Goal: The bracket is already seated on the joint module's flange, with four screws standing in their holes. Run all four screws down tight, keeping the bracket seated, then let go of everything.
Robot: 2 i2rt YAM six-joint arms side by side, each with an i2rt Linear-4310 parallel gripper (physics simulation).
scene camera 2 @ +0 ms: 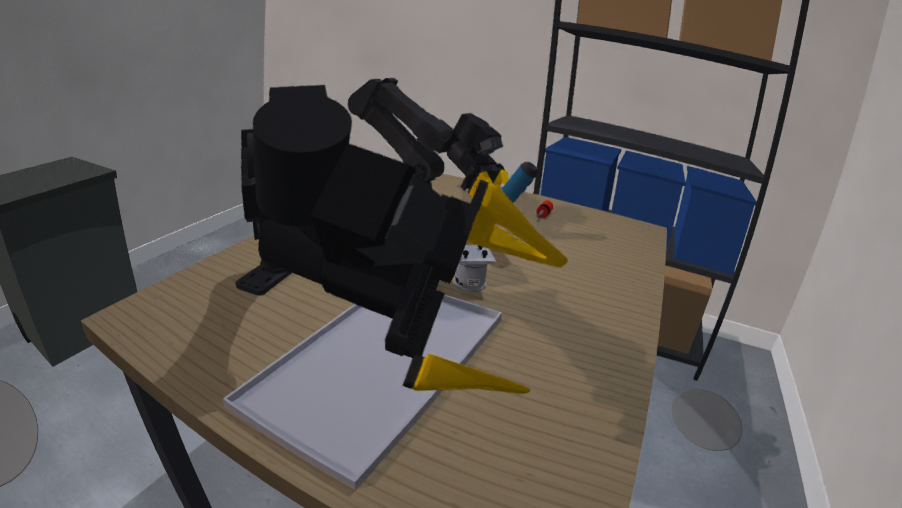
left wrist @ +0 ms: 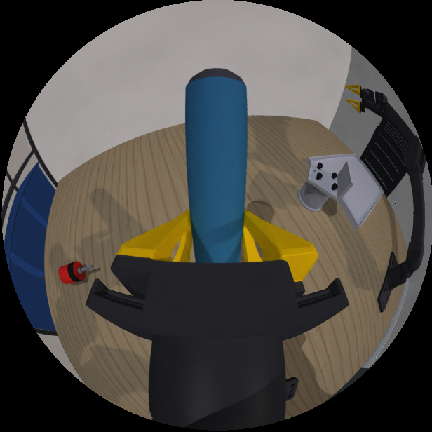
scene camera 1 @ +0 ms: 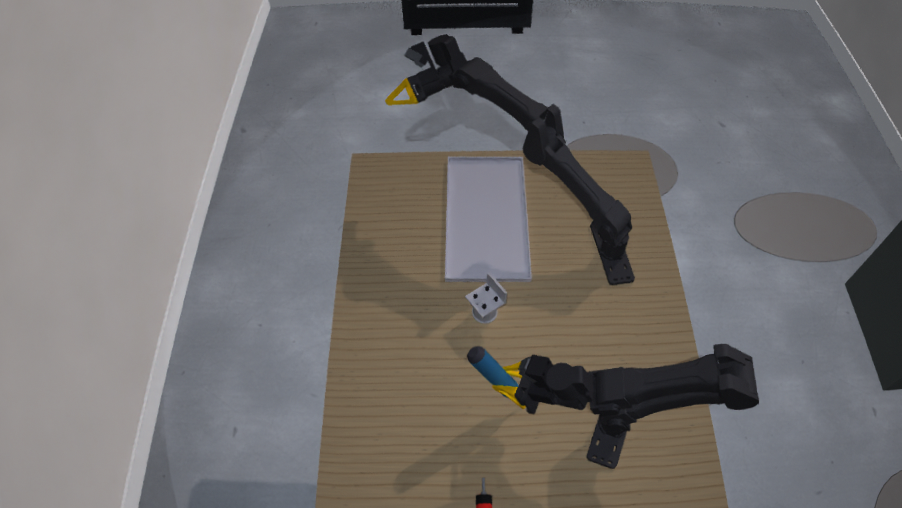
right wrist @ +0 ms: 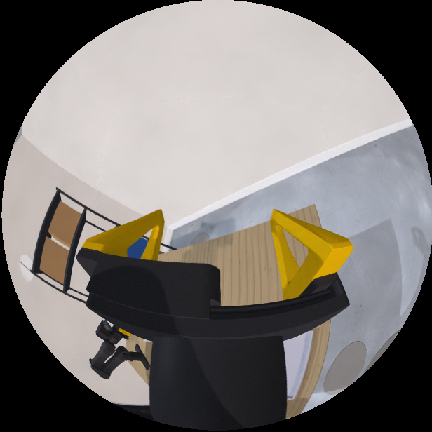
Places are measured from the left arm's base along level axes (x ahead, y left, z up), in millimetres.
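Pixels of known places: left gripper, between the fingertips: (scene camera 1: 496,378); right gripper, between the fingertips: (scene camera 2: 547,325) (scene camera 1: 387,102); left arm's base, origin of its link: (scene camera 1: 612,424); right arm's base, origin of its link: (scene camera 2: 277,270) (scene camera 1: 611,252).
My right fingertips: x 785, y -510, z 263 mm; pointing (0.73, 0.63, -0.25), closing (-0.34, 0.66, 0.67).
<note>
Ahead of a thing's pixels: the offset from my right fingertips to its middle.
The bracket @(dy +344, dx -408, dz -181 mm) (scene camera 1: 489,298) (scene camera 2: 474,258) (left wrist: 326,174) sits on the joint module (scene camera 1: 484,316) (scene camera 2: 471,276) (left wrist: 312,196). Several black screw heads @(dy +368, dx -414, dz -195 mm) (scene camera 1: 484,306) (left wrist: 334,175) show in its flat plate; their depth cannot be told. My left gripper (scene camera 1: 503,379) (left wrist: 216,215) is shut on a blue-handled driver @(dy +540, dx -518, dz -163 mm) (scene camera 1: 489,366) (scene camera 2: 519,183) (left wrist: 216,150), apart from the bracket and below it in scene camera 1. The driver's dark cap points up and outward; its shaft is hidden. My right gripper (scene camera 1: 387,101) (scene camera 2: 546,326) (left wrist: 345,92) (right wrist: 217,215) is open and empty, high beyond the table's far edge in scene camera 1.
A shallow pale tray @(dy +63, dx -307, dz -255 mm) (scene camera 1: 486,214) (scene camera 2: 353,410) lies beside the joint module. A red and black tool @(dy +778, dx -574, dz -246 mm) (scene camera 1: 483,501) (scene camera 2: 544,208) (left wrist: 72,273) with a thin metal shaft is on the table, at the bottom edge of scene camera 1. A shelf rack (scene camera 2: 656,143) with blue bins (scene camera 2: 580,173) stands behind the table.
</note>
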